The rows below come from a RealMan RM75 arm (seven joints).
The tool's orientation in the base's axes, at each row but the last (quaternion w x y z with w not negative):
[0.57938 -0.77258 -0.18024 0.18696]
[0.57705 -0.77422 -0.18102 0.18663]
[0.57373 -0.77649 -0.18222 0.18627]
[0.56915 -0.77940 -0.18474 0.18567]
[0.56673 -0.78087 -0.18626 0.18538]
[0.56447 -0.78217 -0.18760 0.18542]
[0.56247 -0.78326 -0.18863 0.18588]
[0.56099 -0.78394 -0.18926 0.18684]
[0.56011 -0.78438 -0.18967 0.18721]
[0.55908 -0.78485 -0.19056 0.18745]
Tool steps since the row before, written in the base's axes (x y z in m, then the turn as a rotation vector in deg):
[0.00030 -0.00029 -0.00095 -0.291 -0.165 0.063]
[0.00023 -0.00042 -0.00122 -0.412 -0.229 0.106]
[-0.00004 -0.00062 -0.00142 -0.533 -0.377 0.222]
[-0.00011 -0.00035 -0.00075 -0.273 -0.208 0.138]
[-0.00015 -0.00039 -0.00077 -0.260 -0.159 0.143]
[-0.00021 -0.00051 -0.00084 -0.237 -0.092 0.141]
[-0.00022 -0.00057 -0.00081 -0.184 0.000 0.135]
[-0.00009 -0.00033 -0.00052 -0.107 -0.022 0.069]
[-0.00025 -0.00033 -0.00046 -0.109 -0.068 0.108]
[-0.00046 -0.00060 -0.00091 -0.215 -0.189 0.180]
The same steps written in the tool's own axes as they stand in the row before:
[0.00019 0.00101 -0.00014 -0.338 -0.035 -0.008]
[0.00009 0.00130 -0.00014 -0.478 -0.067 -0.012]
[-0.00023 0.00153 -0.00010 -0.666 -0.146 -0.105]
[-0.00021 0.00081 -0.00002 -0.350 -0.094 -0.073]
[-0.00026 0.00083 -0.00002 -0.315 -0.112 -0.041]
[-0.00037 0.00093 -0.00006 -0.261 -0.127 0.003]
[-0.00041 0.00092 -0.00011 -0.169 -0.144 0.052]
[-0.00020 0.00058 -0.00007 -0.109 -0.068 0.016]
[-0.00034 0.00051 0.00000 -0.137 -0.092 -0.032]
[-0.00063 0.00100 0.00003 -0.295 -0.133 -0.098]

